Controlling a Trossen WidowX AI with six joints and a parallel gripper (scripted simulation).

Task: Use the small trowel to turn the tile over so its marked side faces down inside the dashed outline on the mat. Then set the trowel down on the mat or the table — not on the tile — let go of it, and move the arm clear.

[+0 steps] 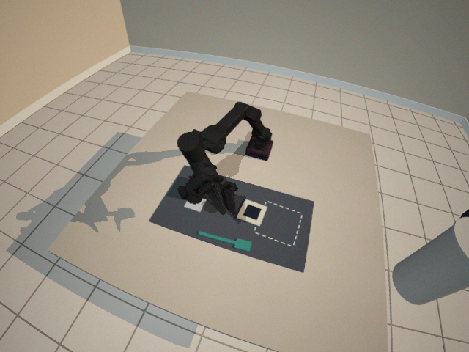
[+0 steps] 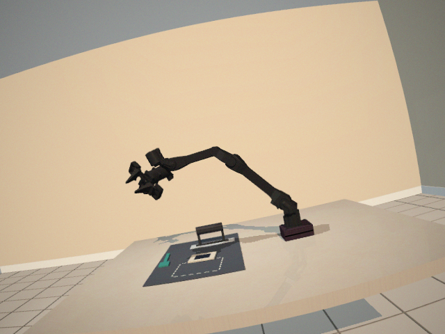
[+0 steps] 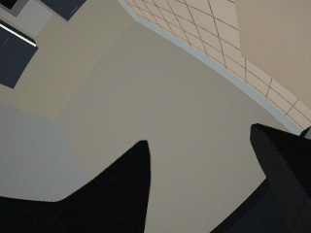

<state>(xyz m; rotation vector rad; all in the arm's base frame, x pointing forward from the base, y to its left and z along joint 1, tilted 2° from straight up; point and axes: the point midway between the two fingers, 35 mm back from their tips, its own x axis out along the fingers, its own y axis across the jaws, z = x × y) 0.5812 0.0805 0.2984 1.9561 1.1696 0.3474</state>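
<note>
Now: the trowel 29 cm below my gripper tip, 25 cm to the right of it and 25 cm behind it. Also, from my gripper tip: tile (32 cm below, 23 cm behind); then green flat tool (32 cm below, 7 cm behind, 2 cm to the right); then dark mat (34 cm below, 21 cm behind, 7 cm to the right).
</note>
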